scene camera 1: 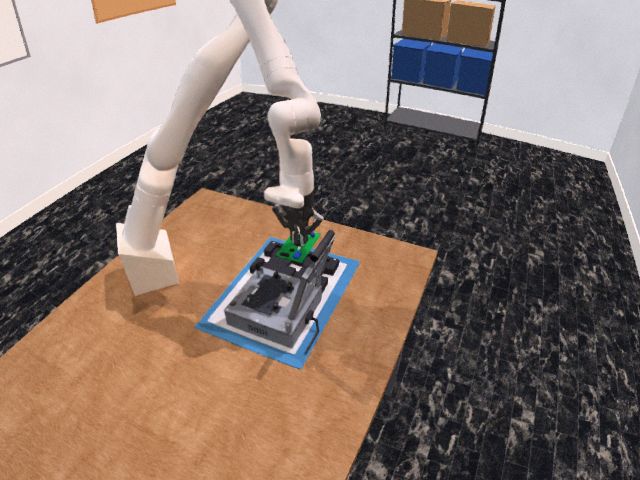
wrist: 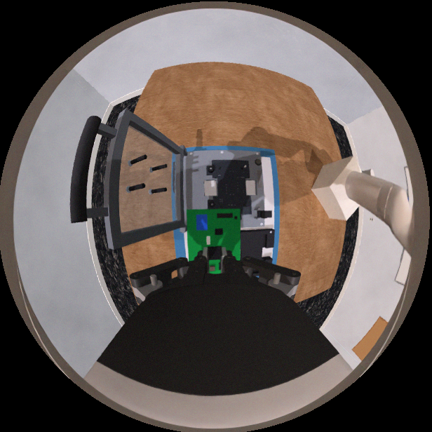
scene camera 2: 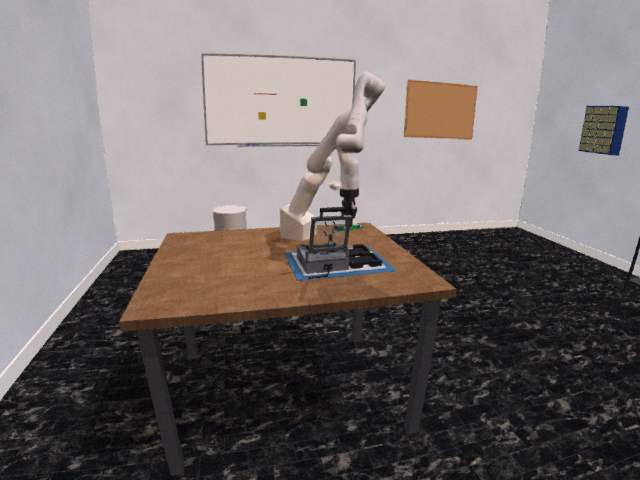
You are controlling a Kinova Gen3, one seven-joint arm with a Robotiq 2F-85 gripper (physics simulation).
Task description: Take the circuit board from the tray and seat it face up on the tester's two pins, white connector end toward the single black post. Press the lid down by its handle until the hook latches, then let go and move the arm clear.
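Where they show: gripper, fingertip midpoint: [scene camera 1: 299, 242]; arm's base, link origin: [scene camera 1: 139, 241] [scene camera 2: 296, 211].
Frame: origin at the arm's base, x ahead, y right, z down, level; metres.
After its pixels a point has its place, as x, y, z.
Observation:
My gripper [scene camera 1: 298, 242] @(0.394, -0.222, -0.038) [wrist: 214, 253] is shut on the green circuit board [scene camera 1: 310, 246] [scene camera 2: 339, 227] [wrist: 227, 231]. The board is level, component side up, and hangs in the air above the black tray [scene camera 2: 365, 256] @(0.350, -0.305, 0.107) [wrist: 256, 240]. In the wrist view it overlaps the near edge of the grey tester [scene camera 1: 248, 313] @(0.379, -0.038, 0.067) [scene camera 2: 323, 260] @(0.486, -0.117, 0.071) [wrist: 197, 170]. The tester's bed is bare. Its lid [scene camera 1: 298, 297] @(0.515, -0.066, -0.049) [scene camera 2: 312, 235] @(0.516, -0.073, -0.041) [wrist: 115, 200] stands open, with the black handle [scene camera 1: 322, 244] @(0.524, -0.137, -0.149) [scene camera 2: 333, 209] @(0.527, -0.147, -0.143) [wrist: 82, 170] at its top. The hook [scene camera 1: 255, 265] @(0.301, -0.152, 0.036) [wrist: 264, 214] is on the side opposite the lid. The board's white connector end cannot be made out clearly.
Tester and tray stand on a blue-edged white mat [scene camera 1: 301, 360] @(0.538, -0.038, 0.125) [scene camera 2: 387, 267] @(0.429, -0.386, 0.125) [wrist: 276, 200] on the wooden table [scene camera 1: 155, 387] @(0.323, 0.229, 0.127) [scene camera 2: 222, 279] @(0.543, 0.267, 0.127) [wrist: 225, 100]. The raised lid and handle stand close beside the gripper. A black cable [scene camera 1: 316, 330] @(0.512, -0.132, 0.125) leaves the tester's side.

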